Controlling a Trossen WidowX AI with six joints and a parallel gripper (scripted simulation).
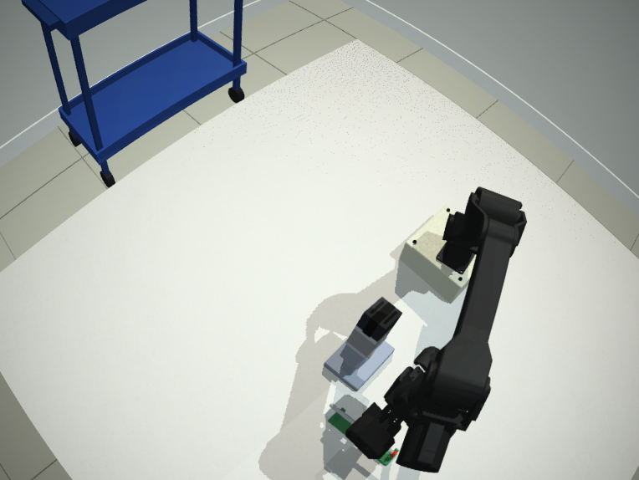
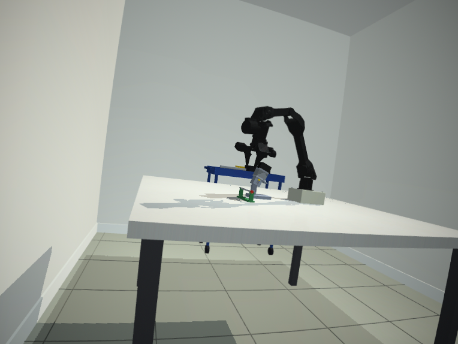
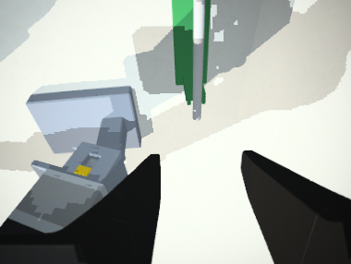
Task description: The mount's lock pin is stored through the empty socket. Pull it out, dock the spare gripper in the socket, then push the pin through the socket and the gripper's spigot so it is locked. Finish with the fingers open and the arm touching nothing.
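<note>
Right now my gripper tip is 1 cm short of the green holder, 1 cm to the right of it and 13 cm above it. From my gripper tip the other things lie so: spare gripper (11 cm behind, 9 cm to the right, 3 cm below); then grey mount (10 cm behind, 8 cm to the right, 10 cm below).
</note>
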